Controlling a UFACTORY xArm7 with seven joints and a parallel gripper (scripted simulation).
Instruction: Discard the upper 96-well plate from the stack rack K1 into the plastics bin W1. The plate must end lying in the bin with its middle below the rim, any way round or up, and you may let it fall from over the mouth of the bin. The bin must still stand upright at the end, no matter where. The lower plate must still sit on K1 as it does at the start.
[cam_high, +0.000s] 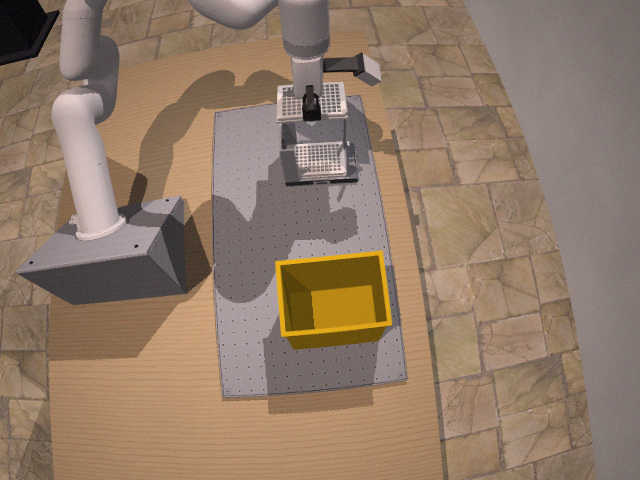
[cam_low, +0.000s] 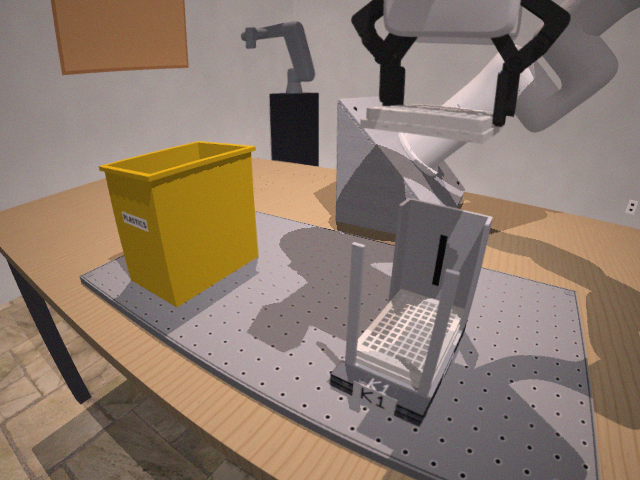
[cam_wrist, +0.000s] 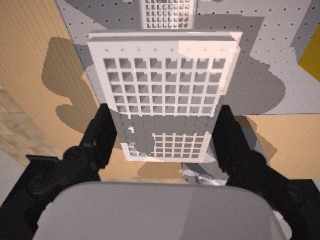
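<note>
Now: hand 4 cm short of the yellow plastics bin W1, 34 cm to the left of it and 17 cm above it.
</note>
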